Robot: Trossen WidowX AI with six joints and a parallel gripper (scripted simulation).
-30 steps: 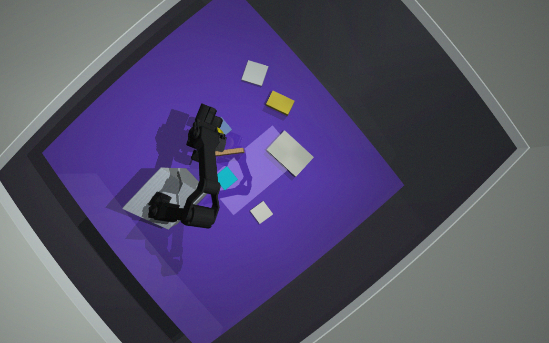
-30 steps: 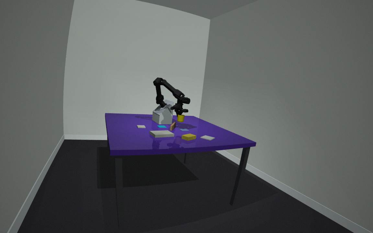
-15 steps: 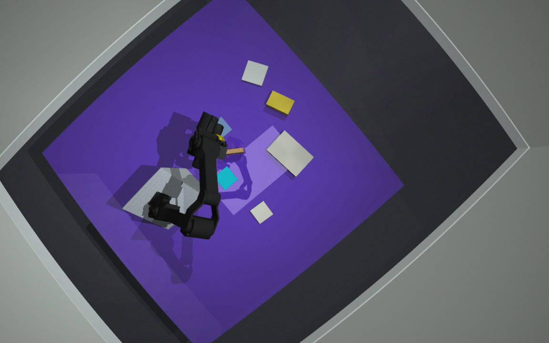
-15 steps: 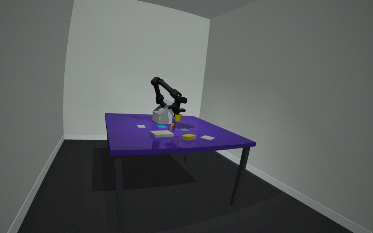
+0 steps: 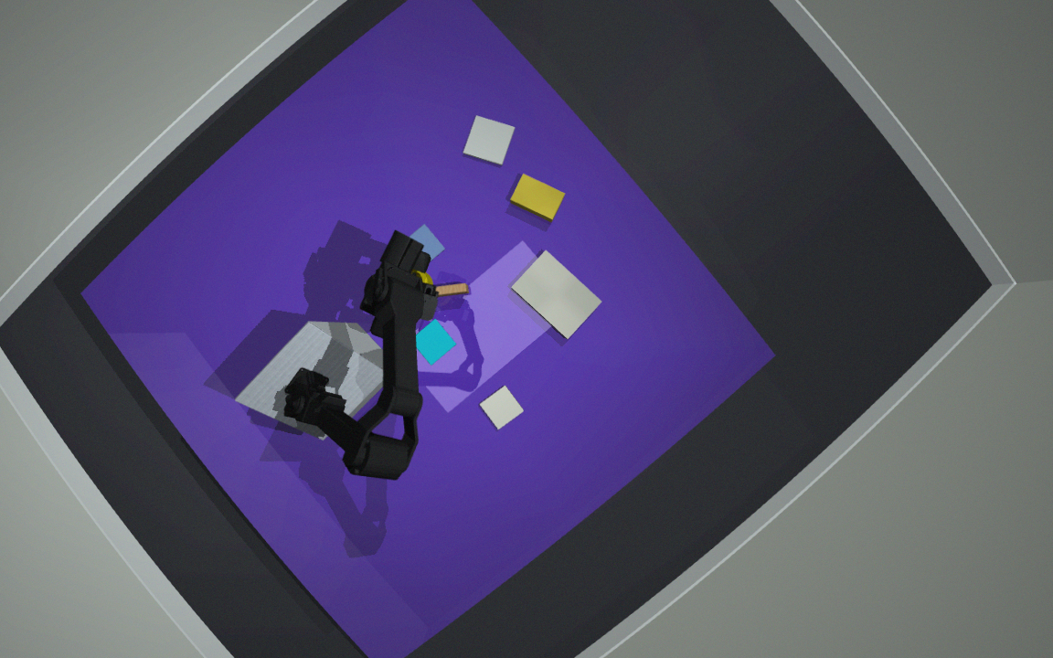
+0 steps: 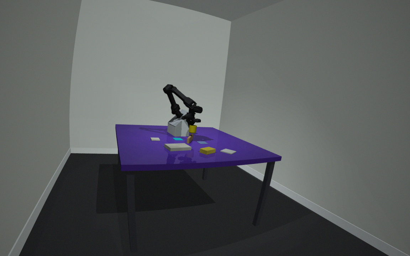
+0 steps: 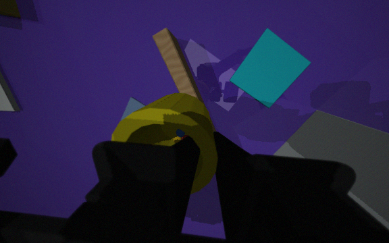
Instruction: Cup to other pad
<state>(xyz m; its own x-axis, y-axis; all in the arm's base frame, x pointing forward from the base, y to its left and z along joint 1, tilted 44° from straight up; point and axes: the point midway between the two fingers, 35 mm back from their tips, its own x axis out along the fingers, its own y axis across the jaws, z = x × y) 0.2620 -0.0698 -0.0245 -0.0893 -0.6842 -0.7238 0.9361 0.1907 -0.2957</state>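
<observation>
Now: the teal pad 120 mm below my gripper tip, 80 mm to the right of it and 60 mm behind it. Round my gripper tip: yellow cup (20 mm ahead, 10 mm to the left); small marble (30 mm to the left, 20 mm below, 20 mm ahead); wooden bar (100 mm below, 20 mm ahead).
</observation>
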